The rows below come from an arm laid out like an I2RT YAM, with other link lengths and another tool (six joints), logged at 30 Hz.
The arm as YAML. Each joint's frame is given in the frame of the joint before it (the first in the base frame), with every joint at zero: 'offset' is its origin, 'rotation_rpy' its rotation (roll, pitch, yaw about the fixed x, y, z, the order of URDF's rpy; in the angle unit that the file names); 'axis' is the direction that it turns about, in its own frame. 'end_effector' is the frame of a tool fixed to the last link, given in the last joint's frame.
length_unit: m
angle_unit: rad
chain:
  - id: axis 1
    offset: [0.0, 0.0, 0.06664]
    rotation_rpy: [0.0, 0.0, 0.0]
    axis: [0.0, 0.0, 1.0]
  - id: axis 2
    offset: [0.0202, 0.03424, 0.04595]
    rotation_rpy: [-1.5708, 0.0, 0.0]
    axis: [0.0, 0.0, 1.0]
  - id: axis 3
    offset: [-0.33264, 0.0, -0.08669]
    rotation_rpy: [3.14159, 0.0, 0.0]
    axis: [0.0, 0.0, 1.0]
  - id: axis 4
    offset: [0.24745, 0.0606, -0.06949]
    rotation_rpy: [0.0, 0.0, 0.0]
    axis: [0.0, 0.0, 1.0]
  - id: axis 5
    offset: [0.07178, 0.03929, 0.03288]
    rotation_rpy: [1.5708, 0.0, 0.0]
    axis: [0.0, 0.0, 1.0]
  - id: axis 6
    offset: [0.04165, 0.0, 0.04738]
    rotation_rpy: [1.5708, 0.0, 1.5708]
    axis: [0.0, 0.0, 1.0]
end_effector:
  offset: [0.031, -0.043, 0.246]
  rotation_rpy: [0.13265, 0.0, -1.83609]
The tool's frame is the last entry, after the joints.
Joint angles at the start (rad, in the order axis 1, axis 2, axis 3, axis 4, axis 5, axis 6):
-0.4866, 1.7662, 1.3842, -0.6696, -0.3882, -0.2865
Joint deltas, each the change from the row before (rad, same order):
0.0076, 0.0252, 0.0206, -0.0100, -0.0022, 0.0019
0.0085, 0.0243, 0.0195, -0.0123, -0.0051, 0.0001
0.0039, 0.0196, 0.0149, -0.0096, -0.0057, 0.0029
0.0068, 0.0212, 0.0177, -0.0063, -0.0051, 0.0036
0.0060, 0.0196, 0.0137, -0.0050, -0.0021, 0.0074
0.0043, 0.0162, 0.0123, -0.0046, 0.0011, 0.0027
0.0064, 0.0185, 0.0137, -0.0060, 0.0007, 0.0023
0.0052, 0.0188, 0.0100, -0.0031, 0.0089, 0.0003
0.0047, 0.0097, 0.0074, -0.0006, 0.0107, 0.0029
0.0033, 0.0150, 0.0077, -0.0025, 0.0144, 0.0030
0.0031, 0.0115, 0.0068, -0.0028, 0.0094, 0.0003
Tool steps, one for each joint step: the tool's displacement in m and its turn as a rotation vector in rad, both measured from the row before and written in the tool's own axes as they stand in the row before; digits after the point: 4 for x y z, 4 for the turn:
0.0009, -0.0005, 0.0080, 0.0134, -0.0103, 0.0027
0.0006, -0.0023, 0.0085, 0.0175, -0.0111, 0.0012
-0.0003, -0.0008, 0.0064, 0.0140, -0.0077, 0.0063
0.0019, -0.0009, 0.0069, 0.0129, -0.0052, 0.0026
0.0001, -0.0002, 0.0069, 0.0103, -0.0070, 0.0078
0.0000, 0.0008, 0.0052, 0.0054, -0.0072, 0.0035
0.0000, -0.0001, 0.0065, 0.0079, -0.0093, 0.0025
-0.0024, 0.0024, 0.0067, 0.0007, -0.0142, 0.0025
-0.0004, 0.0023, 0.0031, -0.0054, -0.0081, 0.0011
-0.0034, 0.0040, 0.0049, -0.0062, -0.0148, 0.0058
-0.0020, 0.0023, 0.0039, -0.0031, -0.0109, 0.0018

